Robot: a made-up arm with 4 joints. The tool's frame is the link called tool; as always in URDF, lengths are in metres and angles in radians. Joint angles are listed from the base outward. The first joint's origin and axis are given. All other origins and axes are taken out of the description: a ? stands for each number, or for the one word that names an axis. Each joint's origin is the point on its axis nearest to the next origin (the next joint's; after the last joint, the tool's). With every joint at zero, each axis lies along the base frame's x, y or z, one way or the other. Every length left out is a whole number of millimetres.
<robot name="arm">
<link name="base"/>
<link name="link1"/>
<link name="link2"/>
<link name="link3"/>
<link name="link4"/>
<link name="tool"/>
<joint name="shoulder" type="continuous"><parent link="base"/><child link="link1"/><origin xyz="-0.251 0.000 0.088" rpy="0.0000 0.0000 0.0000"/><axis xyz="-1 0 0"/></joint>
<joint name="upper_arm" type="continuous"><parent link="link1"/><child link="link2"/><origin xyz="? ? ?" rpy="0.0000 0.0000 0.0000"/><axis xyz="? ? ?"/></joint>
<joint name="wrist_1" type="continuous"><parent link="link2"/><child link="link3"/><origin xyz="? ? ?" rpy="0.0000 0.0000 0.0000"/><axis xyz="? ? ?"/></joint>
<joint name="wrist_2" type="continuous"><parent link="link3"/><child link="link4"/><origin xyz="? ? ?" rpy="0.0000 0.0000 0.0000"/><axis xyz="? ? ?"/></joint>
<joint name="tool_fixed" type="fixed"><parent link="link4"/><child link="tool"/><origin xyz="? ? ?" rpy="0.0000 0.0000 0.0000"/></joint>
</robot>
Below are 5 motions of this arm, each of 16 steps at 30 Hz.
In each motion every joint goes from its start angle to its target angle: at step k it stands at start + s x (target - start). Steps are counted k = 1, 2, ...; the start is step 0. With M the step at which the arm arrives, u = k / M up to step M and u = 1 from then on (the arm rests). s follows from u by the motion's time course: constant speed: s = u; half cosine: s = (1 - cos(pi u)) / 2; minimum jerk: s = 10 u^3 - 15 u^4 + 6 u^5.
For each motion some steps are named. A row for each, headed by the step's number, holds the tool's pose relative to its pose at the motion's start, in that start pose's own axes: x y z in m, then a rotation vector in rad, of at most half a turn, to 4 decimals.
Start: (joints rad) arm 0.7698 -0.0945 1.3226 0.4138
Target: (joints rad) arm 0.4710 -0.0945 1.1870 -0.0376
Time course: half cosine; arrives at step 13
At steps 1, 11, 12, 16:
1: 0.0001 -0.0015 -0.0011 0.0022 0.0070 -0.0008
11: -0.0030 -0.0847 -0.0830 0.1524 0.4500 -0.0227
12: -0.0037 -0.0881 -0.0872 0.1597 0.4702 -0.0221
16: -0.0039 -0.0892 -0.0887 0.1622 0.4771 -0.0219

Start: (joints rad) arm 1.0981 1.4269 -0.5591 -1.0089
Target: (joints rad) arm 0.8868 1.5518 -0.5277 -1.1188
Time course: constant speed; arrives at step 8
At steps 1, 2, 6, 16:
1: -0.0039 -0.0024 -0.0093 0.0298 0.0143 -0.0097
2: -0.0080 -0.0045 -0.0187 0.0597 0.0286 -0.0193
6: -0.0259 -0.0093 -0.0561 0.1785 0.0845 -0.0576
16: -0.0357 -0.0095 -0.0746 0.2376 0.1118 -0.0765

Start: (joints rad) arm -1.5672 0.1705 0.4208 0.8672
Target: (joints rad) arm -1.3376 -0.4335 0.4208 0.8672
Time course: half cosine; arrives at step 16
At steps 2, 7, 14, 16:
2: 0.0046 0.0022 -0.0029 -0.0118 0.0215 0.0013
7: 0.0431 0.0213 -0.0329 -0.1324 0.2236 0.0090
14: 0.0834 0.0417 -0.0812 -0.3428 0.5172 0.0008
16: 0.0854 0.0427 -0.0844 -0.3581 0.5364 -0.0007

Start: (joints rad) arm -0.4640 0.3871 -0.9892 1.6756
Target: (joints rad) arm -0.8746 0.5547 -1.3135 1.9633
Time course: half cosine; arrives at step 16
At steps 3, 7, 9, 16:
3: -0.0036 0.0057 0.0062 -0.0195 -0.0206 -0.0024
7: -0.0150 0.0294 0.0274 -0.0939 -0.0902 -0.0053
9: -0.0203 0.0451 0.0384 -0.1394 -0.1262 -0.0026
16: -0.0268 0.0796 0.0561 -0.2297 -0.1840 0.0132

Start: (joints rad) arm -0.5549 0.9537 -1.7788 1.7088
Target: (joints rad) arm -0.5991 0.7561 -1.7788 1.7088
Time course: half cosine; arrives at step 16
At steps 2, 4, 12, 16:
2: -0.0001 0.0000 -0.0006 0.0074 -0.0002 -0.0020
4: -0.0003 0.0000 -0.0024 0.0286 -0.0009 -0.0078
12: -0.0018 0.0007 -0.0138 0.1660 -0.0066 -0.0477
16: -0.0022 0.0010 -0.0161 0.1943 -0.0081 -0.0563

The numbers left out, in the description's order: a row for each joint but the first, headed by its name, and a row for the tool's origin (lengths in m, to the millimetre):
upper_arm: xyz 0.000 -0.226 -0.055, axis 0 -1 0
wrist_1: xyz 0.042 0.000 0.018, axis 1 0 0
wrist_2: xyz 0.000 -0.111 0.182, axis 0 -1 0
tool: xyz 0.059 0.000 0.033

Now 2 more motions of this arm.
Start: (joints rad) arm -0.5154 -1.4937 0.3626 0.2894
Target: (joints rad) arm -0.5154 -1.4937 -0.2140 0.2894
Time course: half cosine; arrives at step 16
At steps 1, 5, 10, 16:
1: 0.0002 0.0013 0.0006 -0.0053 0.0000 0.0016
5: 0.0035 0.0304 0.0118 -0.1228 0.0000 0.0366
10: 0.0071 0.0982 0.0240 -0.3821 0.0000 0.1138
16: 0.0066 0.1436 0.0223 -0.5526 0.0000 0.1645

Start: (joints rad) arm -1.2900 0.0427 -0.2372 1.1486
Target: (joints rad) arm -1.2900 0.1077 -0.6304 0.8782
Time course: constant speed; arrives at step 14
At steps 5, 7, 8, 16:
5: 0.0129 0.0358 0.0061 -0.0699 0.0743 0.1220
7: 0.0166 0.0506 0.0078 -0.1020 0.1040 0.1685
8: 0.0181 0.0580 0.0086 -0.1189 0.1189 0.1912
16: 0.0232 0.1030 0.0108 -0.2316 0.2075 0.3196

